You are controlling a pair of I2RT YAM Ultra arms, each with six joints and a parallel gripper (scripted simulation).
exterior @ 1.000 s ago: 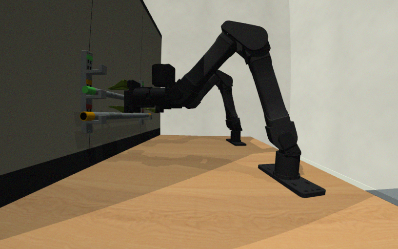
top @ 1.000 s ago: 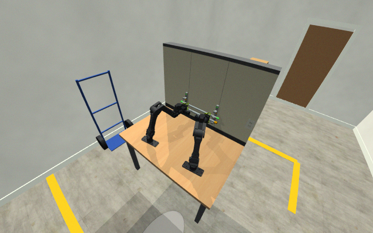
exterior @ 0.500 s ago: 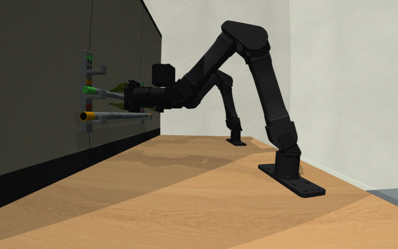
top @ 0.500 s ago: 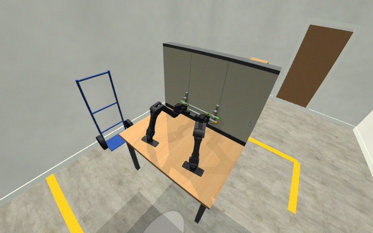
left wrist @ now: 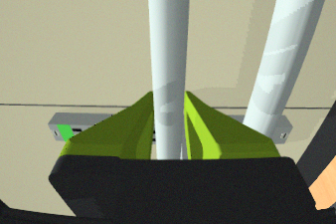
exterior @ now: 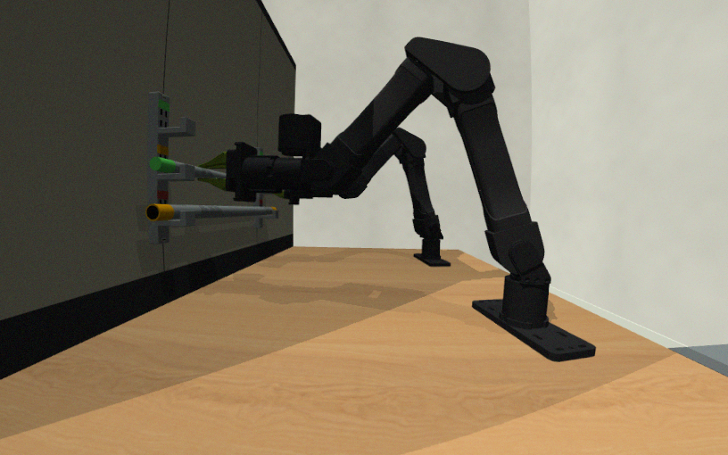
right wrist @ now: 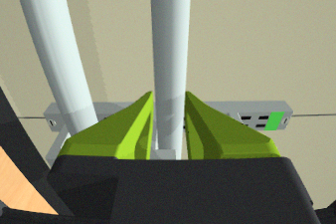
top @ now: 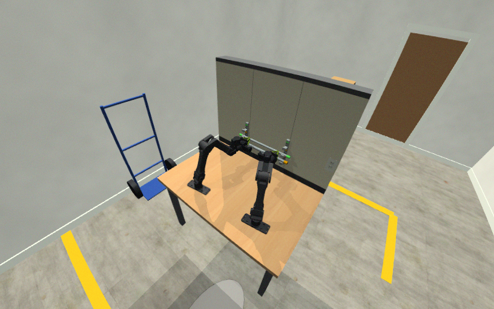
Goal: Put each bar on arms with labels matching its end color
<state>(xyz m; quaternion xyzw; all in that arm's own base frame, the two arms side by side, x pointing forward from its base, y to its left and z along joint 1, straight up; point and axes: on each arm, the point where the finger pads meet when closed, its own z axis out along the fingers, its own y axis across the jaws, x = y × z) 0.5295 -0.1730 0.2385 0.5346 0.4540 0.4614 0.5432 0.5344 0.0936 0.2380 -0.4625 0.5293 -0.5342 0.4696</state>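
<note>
My right hand is 2 cm short of the green-ended bar and 15 cm to the right of it. Round my right hand: orange-ended bar 2 cm ahead, 15 cm to the left, 7 cm below; wall panel 13 cm ahead, 13 cm to the left, 19 cm above.
My left gripper is now 15 cm to the left of the green-ended bar. From my left hand the other things lie so: orange-ended bar: 14 cm to the right, 7 cm below; wall panel: 19 cm above, 16 cm to the right, 11 cm ahead.
</note>
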